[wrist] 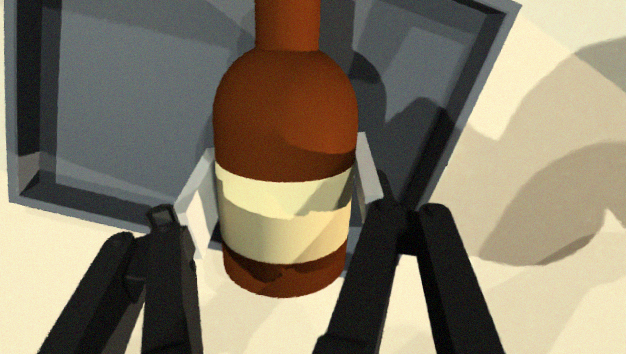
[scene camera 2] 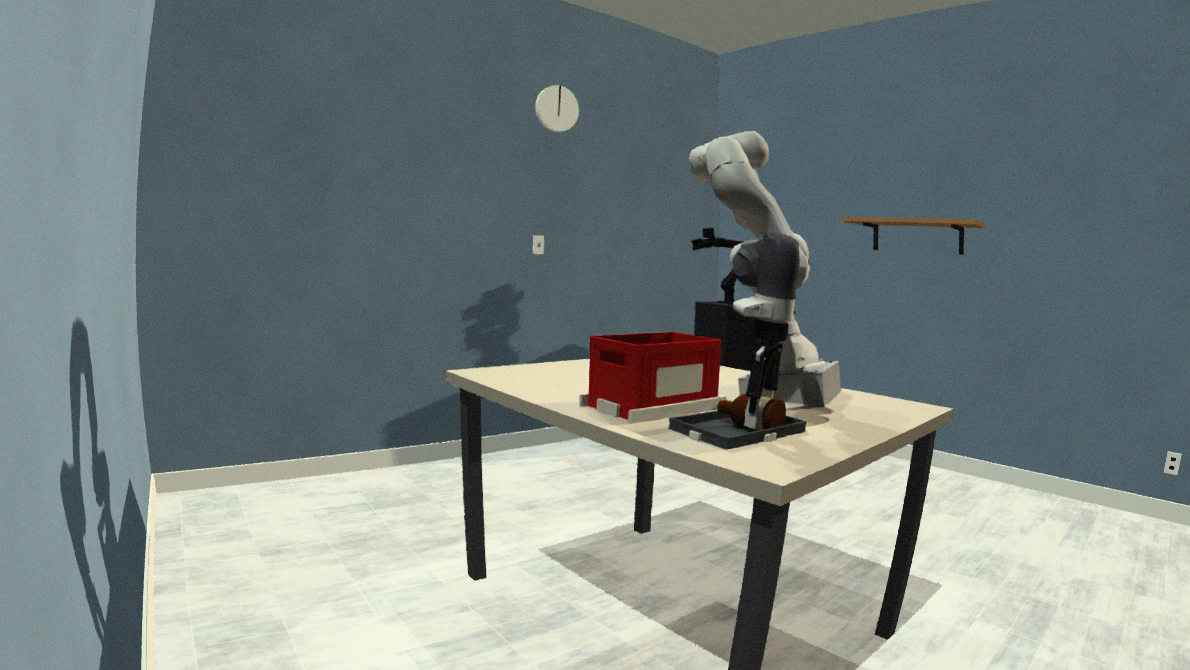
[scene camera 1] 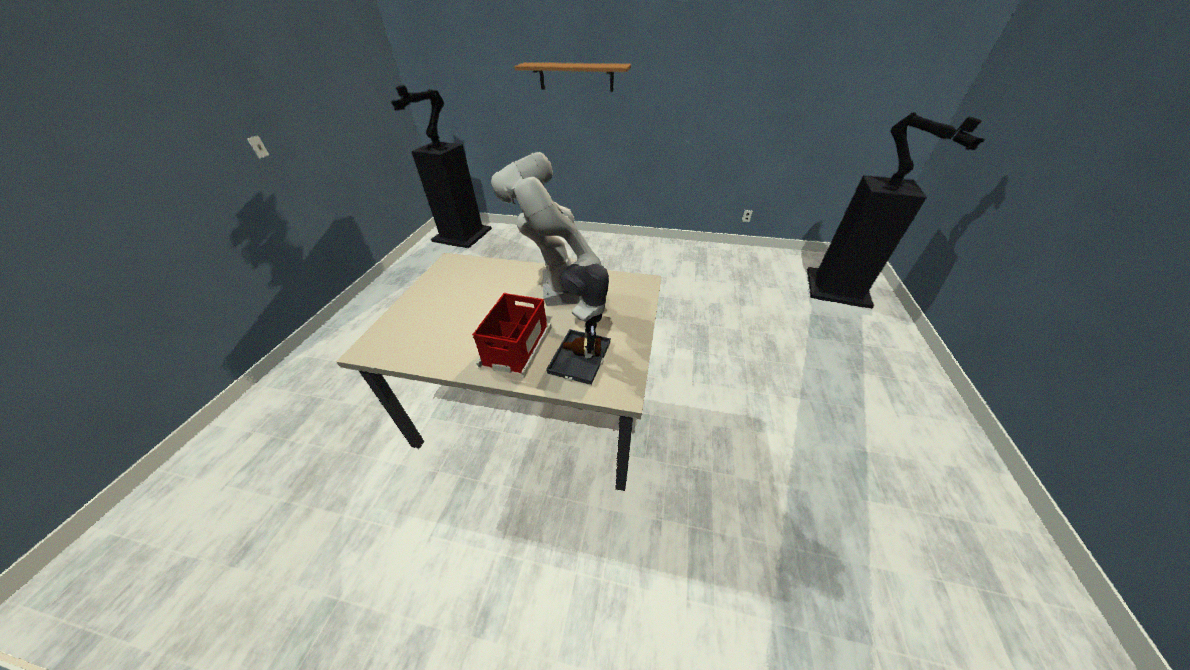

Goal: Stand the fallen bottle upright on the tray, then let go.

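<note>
A brown bottle (scene camera 1: 572, 345) (scene camera 2: 736, 411) (wrist: 285, 110) with a cream label lies on its side over the dark grey tray (scene camera 1: 572, 366) (scene camera 2: 714, 428) (wrist: 125, 90). Its neck points toward the red crate's side. In the wrist view its base reaches past the tray's near rim. My gripper (scene camera 1: 589, 346) (scene camera 2: 756, 411) (wrist: 287, 160) points down and is shut on the bottle, with a pale pad against each side at the label. Whether the bottle rests on the tray or is slightly above it, I cannot tell. The neck's mouth is cut off in the wrist view.
A red crate (scene camera 1: 497, 351) (scene camera 2: 626, 387) with compartments stands on the table (scene camera 1: 416, 332) (scene camera 2: 532, 381), beside the tray. The tray is near a table edge. Two black arms on dark pedestals (scene camera 1: 449, 191) (scene camera 1: 870, 237) stand away from the table. A wooden shelf (scene camera 1: 572, 65) (scene camera 2: 911, 222) hangs on the wall.
</note>
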